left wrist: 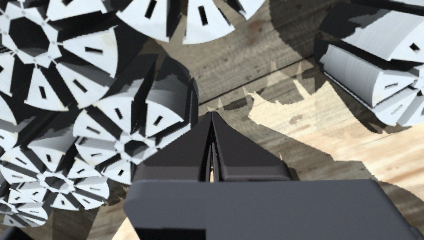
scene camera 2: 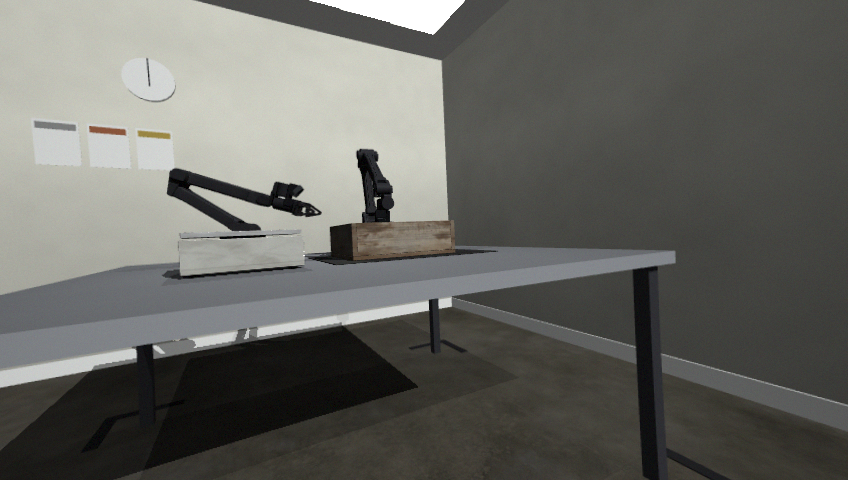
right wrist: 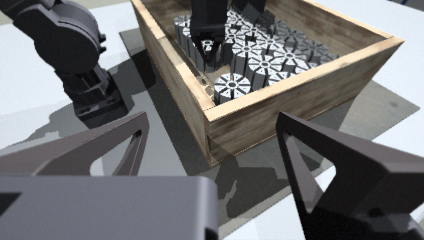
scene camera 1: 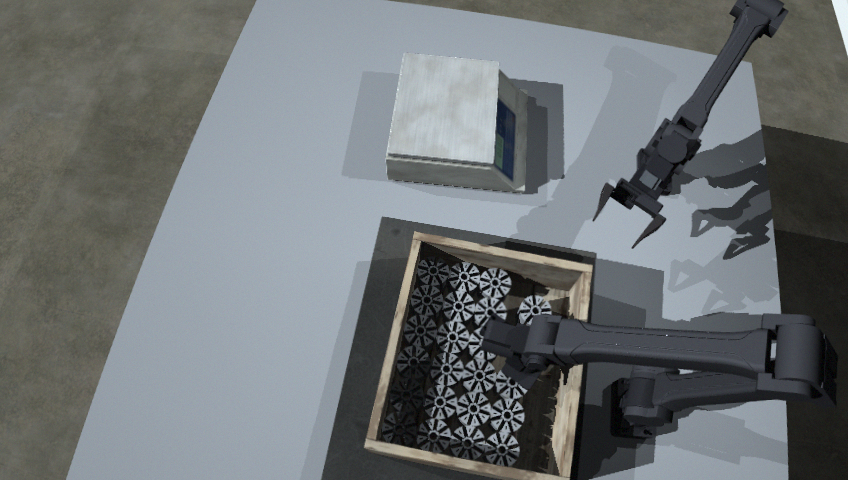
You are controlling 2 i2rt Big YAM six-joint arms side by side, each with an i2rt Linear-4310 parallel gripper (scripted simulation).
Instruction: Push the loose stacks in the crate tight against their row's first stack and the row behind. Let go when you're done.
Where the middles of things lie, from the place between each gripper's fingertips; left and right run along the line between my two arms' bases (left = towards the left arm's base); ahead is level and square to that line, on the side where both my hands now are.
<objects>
Now: left hand 90 mm short of the wooden crate [scene camera 1: 566,285], 10 mm to the right of it and 20 mm above it.
Right now the wooden crate is 200 mm ahead of my right hand [scene camera 1: 612,234], 290 mm to the left of it and 160 mm below it.
</objects>
